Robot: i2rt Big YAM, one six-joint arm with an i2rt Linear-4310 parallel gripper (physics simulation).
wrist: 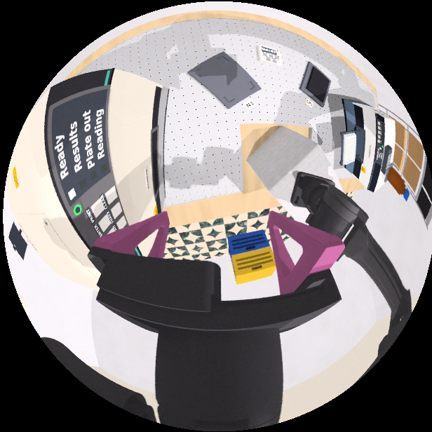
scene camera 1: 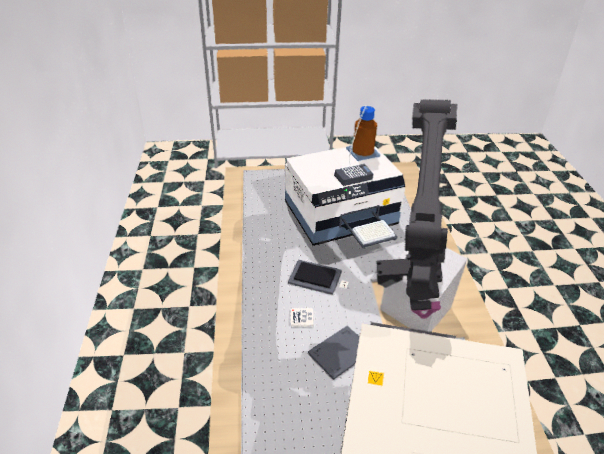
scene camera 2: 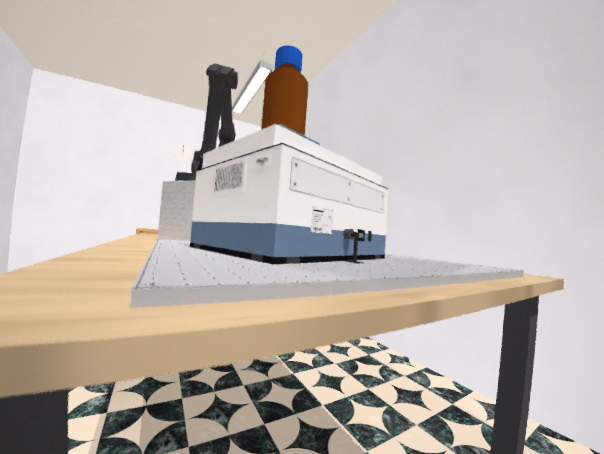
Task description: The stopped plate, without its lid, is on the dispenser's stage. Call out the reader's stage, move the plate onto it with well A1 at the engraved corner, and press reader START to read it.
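Places are measured from the arm's base along level axes (x ahead, y left, z up), in metres.
Pixels of known places: gripper, fingertip midpoint: (scene camera 1: 421, 301).
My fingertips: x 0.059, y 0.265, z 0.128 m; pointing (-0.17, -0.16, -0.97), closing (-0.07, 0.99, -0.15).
Observation:
Ahead of a thing's pixels: the offset from my fingertips to its top centre. "spot": to the spot under its first point.
The plate {0.093 m ahead, 0.515 m right, 0.210 m down} (scene camera 1: 374, 232) (wrist: 350, 148), pale with rows of wells and without a lid, lies on the stage sticking out of the white and blue dispenser (scene camera 1: 356, 203) (scene camera 2: 240, 200). Its well A1 cannot be made out. The cream reader {0.013 m back, 0.299 m left, 0.033 m up} (scene camera 1: 385, 425) (wrist: 132, 105) stands at the near right in scene camera 1; no extended stage shows at its front. In the wrist view its panel (wrist: 80, 137) has a white light beside "Ready", a green ring and pale keys. My gripper (scene camera 1: 426, 309) (wrist: 218, 216) is open and empty near the reader's front; its left finger overlaps the keys' lower end.
The arm's grey pedestal (scene camera 1: 450, 285) (wrist: 292, 160) stands between reader and dispenser. A dark square pad {spot: 0.195 m ahead, 0.044 m right, 0.308 m down} (scene camera 1: 336, 352) (wrist: 225, 80), a dark framed holder {0.288 m ahead, 0.359 m right, 0.300 m down} (scene camera 1: 315, 276) (wrist: 316, 83) and a small white device {spot: 0.311 m ahead, 0.163 m right, 0.304 m down} (scene camera 1: 302, 317) (wrist: 270, 54) lie on the perforated board. A brown bottle {spot: 0.146 m ahead, 0.821 m right, 0.006 m down} (scene camera 1: 365, 137) (scene camera 2: 285, 102) tops the dispenser.

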